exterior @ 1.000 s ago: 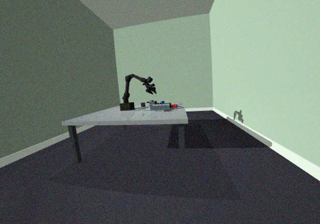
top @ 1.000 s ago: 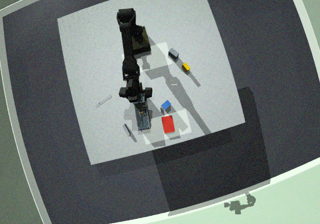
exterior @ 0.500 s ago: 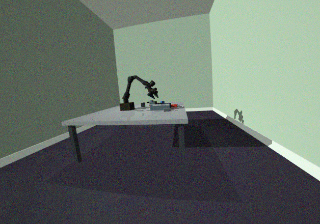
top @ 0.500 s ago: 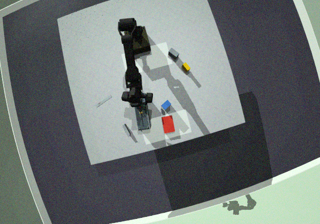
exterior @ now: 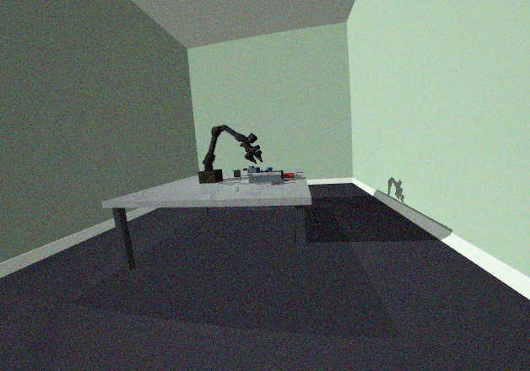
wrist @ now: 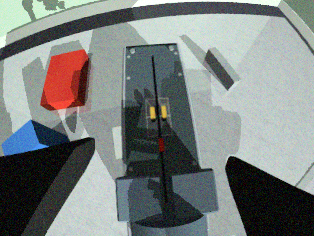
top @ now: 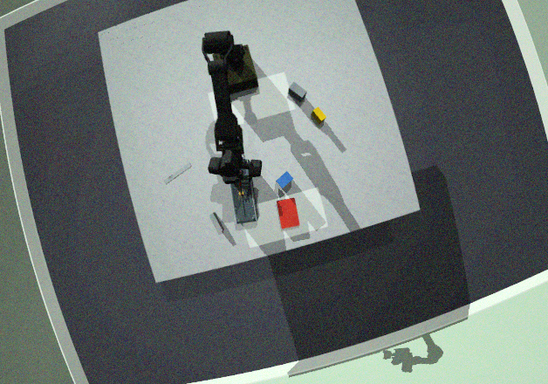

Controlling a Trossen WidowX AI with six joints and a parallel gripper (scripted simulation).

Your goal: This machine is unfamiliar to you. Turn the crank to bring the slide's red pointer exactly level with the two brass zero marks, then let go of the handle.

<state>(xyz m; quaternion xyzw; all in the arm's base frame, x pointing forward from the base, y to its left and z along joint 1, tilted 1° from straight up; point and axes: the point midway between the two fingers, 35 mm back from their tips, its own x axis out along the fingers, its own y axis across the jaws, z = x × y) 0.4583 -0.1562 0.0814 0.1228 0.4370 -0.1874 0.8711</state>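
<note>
Now: gripper tip 120 mm past the crank handle, 60 mm to the right of it and 50 mm above it. The rest, counted from my gripper tip: grey bar: 180 mm to the right, 130 mm below, 130 mm ahead; then red pointer: 70 mm below, 10 mm to the right, 10 mm ahead; then blue block: 170 mm to the left, 100 mm below, 70 mm ahead.
</note>
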